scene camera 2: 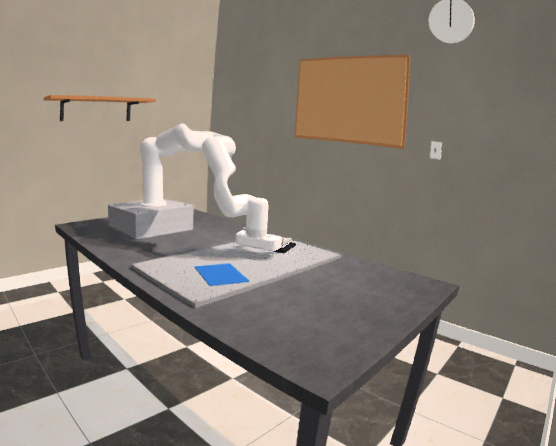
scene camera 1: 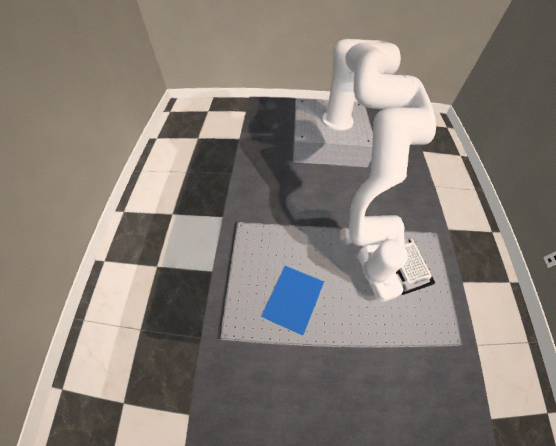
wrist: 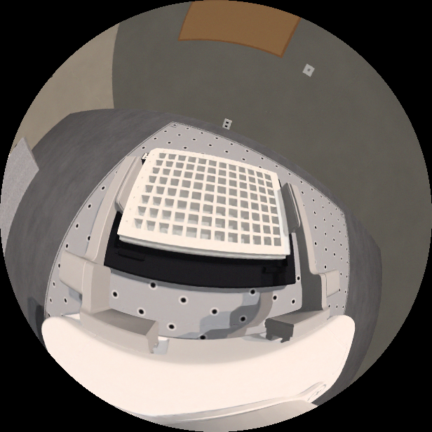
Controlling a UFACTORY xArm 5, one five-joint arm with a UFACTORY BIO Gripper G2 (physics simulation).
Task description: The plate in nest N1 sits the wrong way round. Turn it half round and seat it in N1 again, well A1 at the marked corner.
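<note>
The plate (scene camera 1: pixel 416 262) (wrist: pixel 207 200) is white with a grid of square wells. It lies level on the black nest N1 (scene camera 1: pixel 422 287) (scene camera 2: pixel 286 248) (wrist: pixel 200 272), whose near strip shows in the wrist view. A small white mark (wrist: pixel 145 157) shows at the nest's far left corner in that view. My gripper (wrist: pixel 209 199) is shut on the plate, with one pad against its left side and one against its right side. The lettering of the wells is too small to read, and the plate's underside is hidden.
The nest stands on a grey perforated board (scene camera 1: pixel 350 320) (scene camera 2: pixel 170 280) (wrist: pixel 183 312). A flat blue rectangle (scene camera 1: pixel 293 300) (scene camera 2: pixel 221 274) lies on the board, left of the nest in scene camera 1. The arm's grey base block (scene camera 1: pixel 332 152) (scene camera 2: pixel 150 222) stands at the back of the dark table (scene camera 1: pixel 340 395) (scene camera 2: pixel 350 320).
</note>
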